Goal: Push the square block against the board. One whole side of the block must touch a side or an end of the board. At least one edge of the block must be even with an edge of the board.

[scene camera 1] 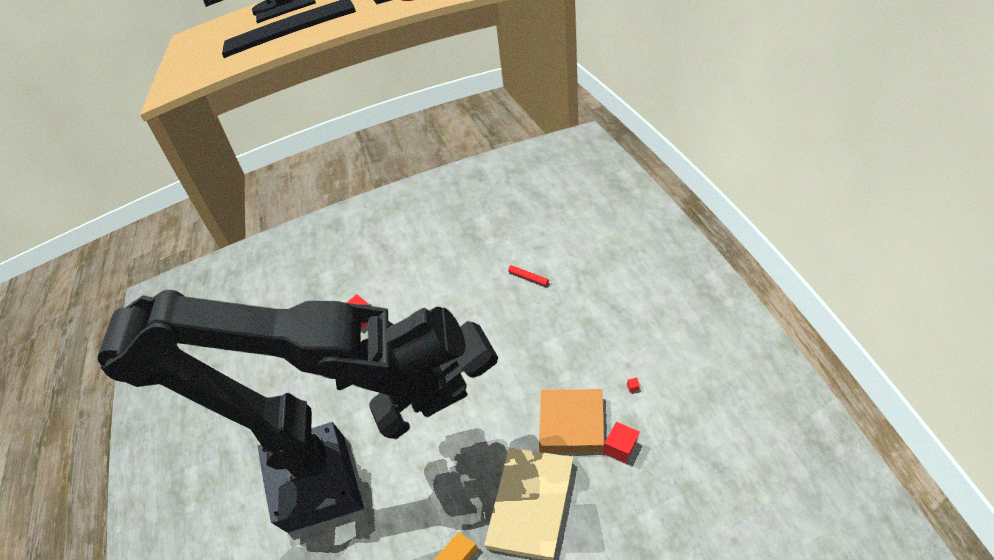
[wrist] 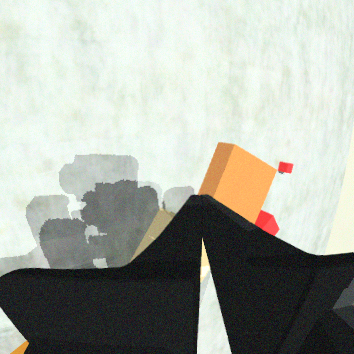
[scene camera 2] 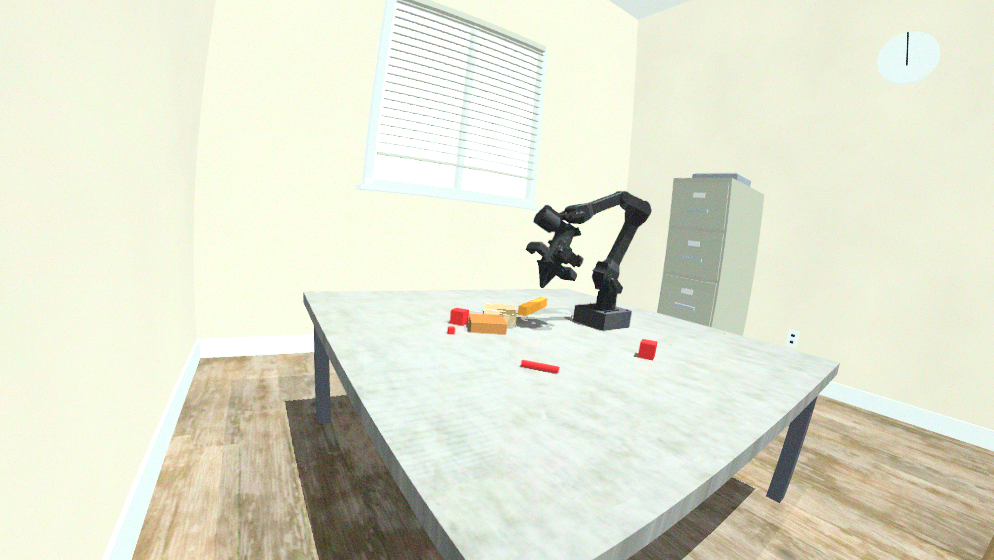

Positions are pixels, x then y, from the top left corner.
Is the gripper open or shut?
Shut.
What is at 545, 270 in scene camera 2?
The gripper.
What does the pale tan board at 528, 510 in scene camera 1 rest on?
The table.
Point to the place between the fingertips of the gripper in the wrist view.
At 198, 202
